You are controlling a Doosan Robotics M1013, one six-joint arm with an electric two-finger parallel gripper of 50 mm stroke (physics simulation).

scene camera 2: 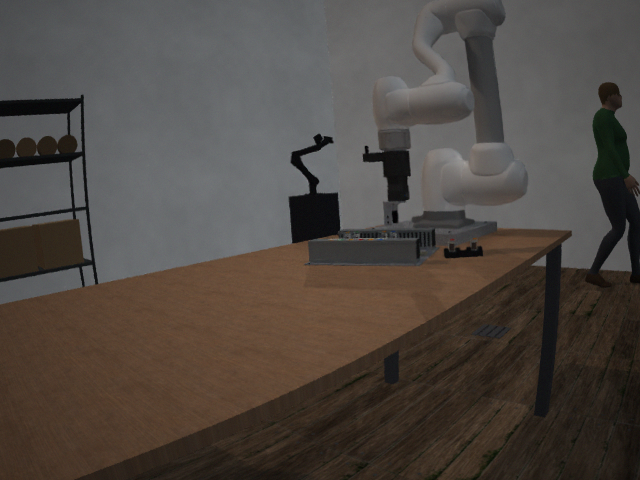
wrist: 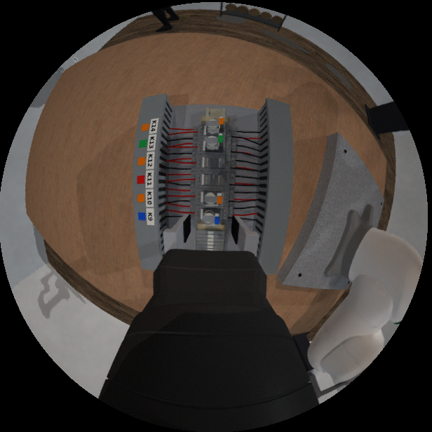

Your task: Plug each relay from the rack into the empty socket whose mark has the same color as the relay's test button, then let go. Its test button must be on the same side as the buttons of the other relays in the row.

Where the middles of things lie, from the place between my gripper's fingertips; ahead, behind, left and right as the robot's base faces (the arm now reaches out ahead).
Right now the panel point(wrist: 186, 116) is 1 cm ahead of my hand, 5 cm to the right of it and 9 cm below it.
